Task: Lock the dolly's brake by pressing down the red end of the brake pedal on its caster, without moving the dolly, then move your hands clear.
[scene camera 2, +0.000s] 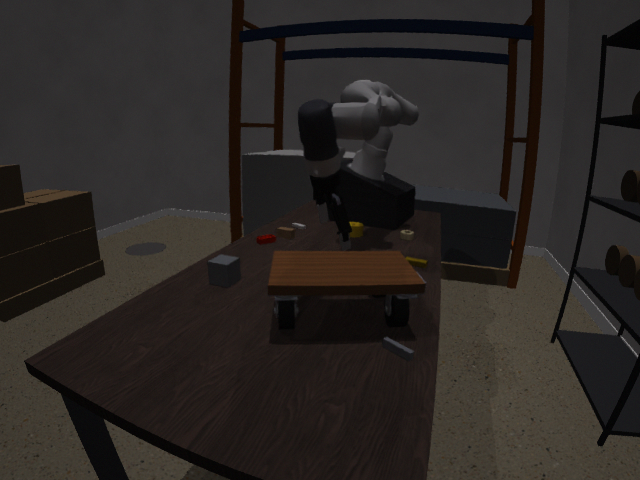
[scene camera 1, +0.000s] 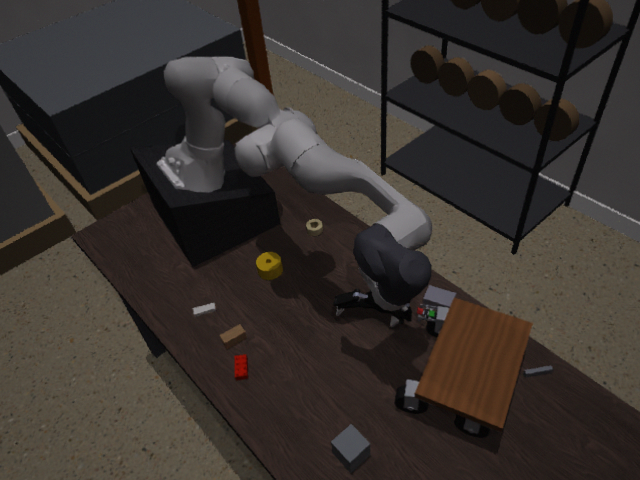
Labels:
A dolly shows in scene camera 2 and in scene camera 1. The same spot on the dolly: [scene camera 2: 293, 274] is [scene camera 1: 483, 400].

